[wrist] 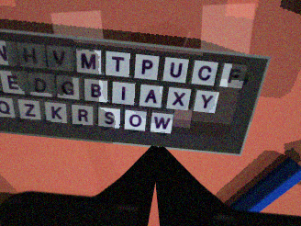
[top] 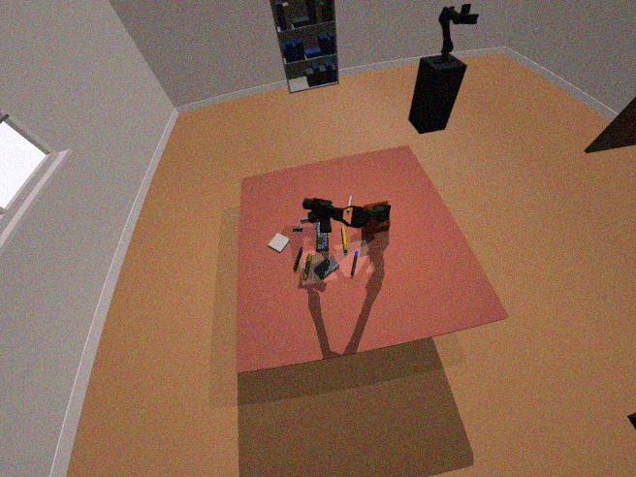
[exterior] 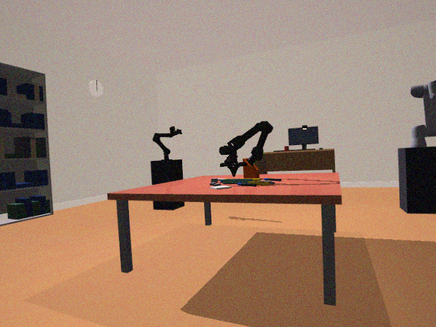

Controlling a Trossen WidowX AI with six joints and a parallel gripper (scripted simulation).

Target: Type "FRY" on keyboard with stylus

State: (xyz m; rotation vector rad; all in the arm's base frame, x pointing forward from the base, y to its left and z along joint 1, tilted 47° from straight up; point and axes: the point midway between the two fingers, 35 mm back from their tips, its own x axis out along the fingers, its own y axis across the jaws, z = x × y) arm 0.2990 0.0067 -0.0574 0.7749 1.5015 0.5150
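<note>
Right now the blue stylus is 100 mm behind my gripper tip, 60 mm to the right of it and 30 mm below it. From my gripper tip the other things lie so: grey pad: 50 mm ahead, 240 mm to the left, 40 mm below; yellow object: 150 mm ahead, 210 mm to the left, 30 mm below; white pad: 290 mm ahead, 10 mm to the left, 40 mm below.
</note>
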